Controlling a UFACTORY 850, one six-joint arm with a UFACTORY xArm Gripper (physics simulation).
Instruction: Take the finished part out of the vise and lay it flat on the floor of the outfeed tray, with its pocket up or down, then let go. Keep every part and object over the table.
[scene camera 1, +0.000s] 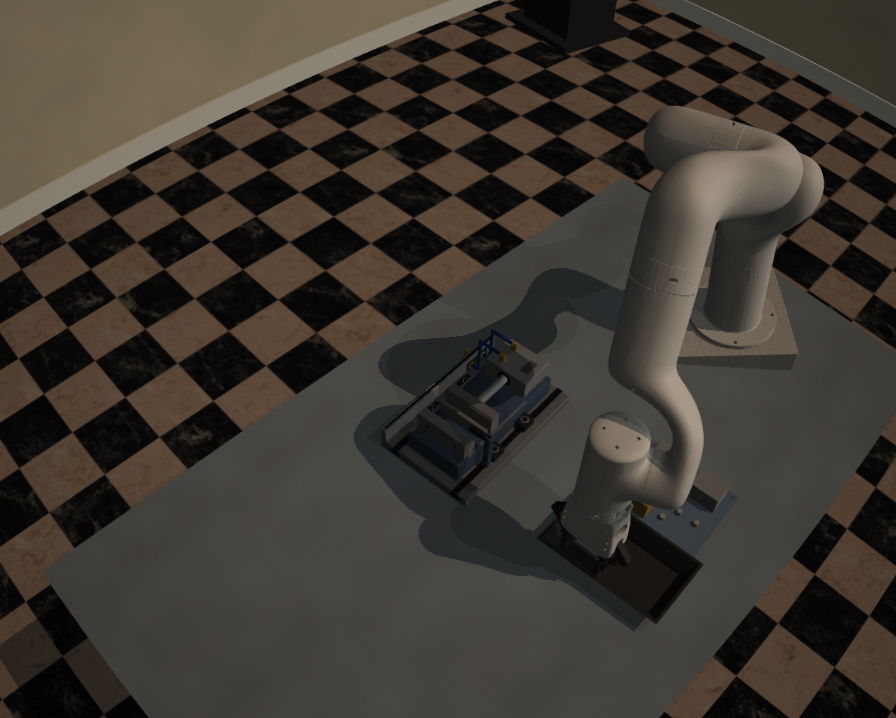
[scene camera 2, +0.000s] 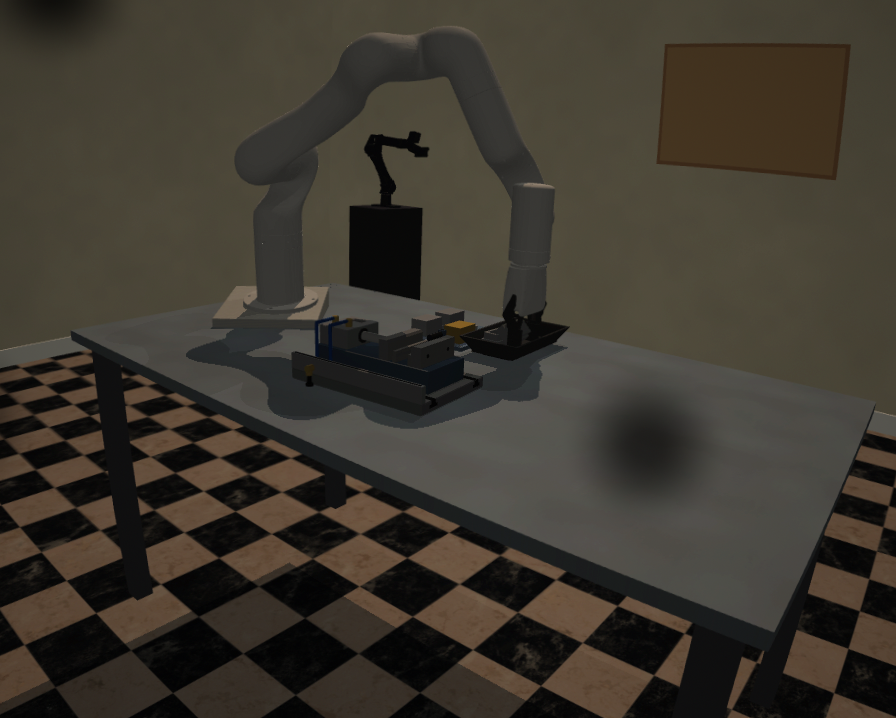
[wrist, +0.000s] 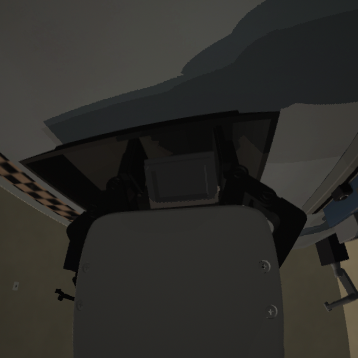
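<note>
The finished part (scene camera 2: 493, 332) (wrist: 182, 180) is a grey block with a shallow rectangular pocket facing the wrist camera. My gripper (scene camera 1: 611, 564) (scene camera 2: 521, 334) (wrist: 176, 142) is shut on it, one black finger on each side, low inside the outfeed tray. The dark tray (scene camera 1: 676, 590) (scene camera 2: 516, 353) (wrist: 75, 175) has slanted walls. The part looks near level, pocket up; whether its underside touches the tray floor is hidden. In scene camera 1 the part is hidden by the gripper. The vise (scene camera 1: 445, 452) (scene camera 2: 418, 366), blue with grey jaws, stands apart from the tray.
A blue plate (scene camera 1: 684, 527) beside the tray carries small pegs, a yellow block (scene camera 1: 641, 509) (scene camera 2: 459, 326) and a grey block (scene camera 1: 710, 489). Blue bent tubes (scene camera 1: 480, 353) (scene camera 2: 317, 336) rise at the vise's far end. The table edge lies beyond the tray.
</note>
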